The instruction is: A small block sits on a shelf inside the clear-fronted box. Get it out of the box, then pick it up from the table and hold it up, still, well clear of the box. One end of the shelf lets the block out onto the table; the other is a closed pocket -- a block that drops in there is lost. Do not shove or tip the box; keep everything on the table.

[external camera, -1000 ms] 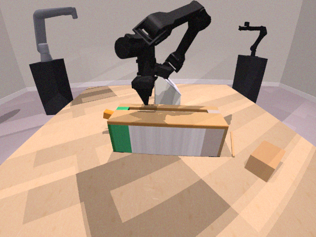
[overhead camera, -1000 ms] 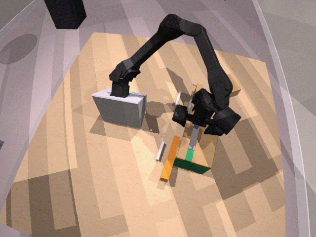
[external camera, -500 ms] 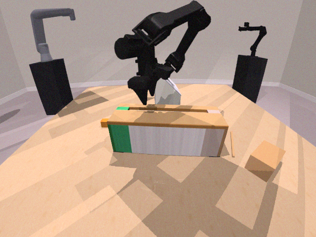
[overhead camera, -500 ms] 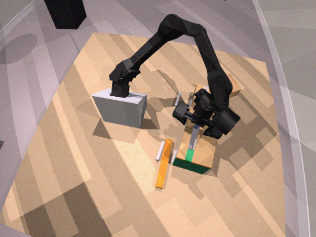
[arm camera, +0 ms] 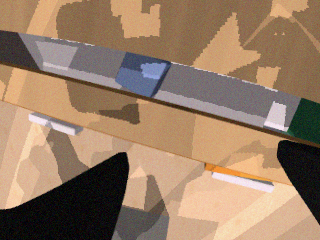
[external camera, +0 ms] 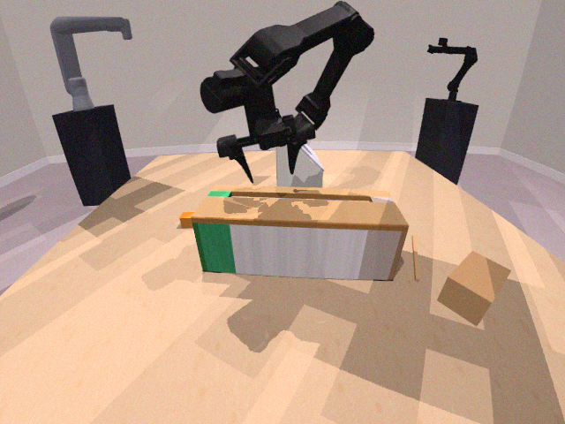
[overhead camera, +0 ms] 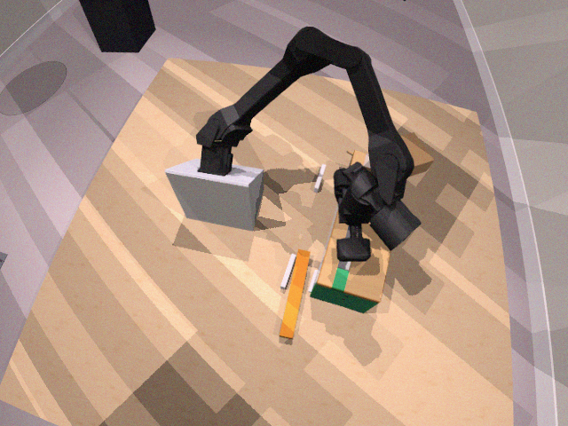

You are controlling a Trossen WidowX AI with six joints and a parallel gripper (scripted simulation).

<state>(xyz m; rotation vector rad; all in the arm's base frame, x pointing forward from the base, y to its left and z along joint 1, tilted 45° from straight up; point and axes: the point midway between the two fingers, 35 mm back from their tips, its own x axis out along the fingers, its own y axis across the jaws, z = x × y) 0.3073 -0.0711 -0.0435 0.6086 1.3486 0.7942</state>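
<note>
Now: gripper tip 9 cm above the wooden box, 6 cm to the right of it and 2 cm short of it. The rest, counted from my gripper tip: blue block: 7 cm below, 5 cm to the left, 4 cm ahead; then orange bar: 14 cm below, 13 cm to the right, 8 cm behind.
</note>
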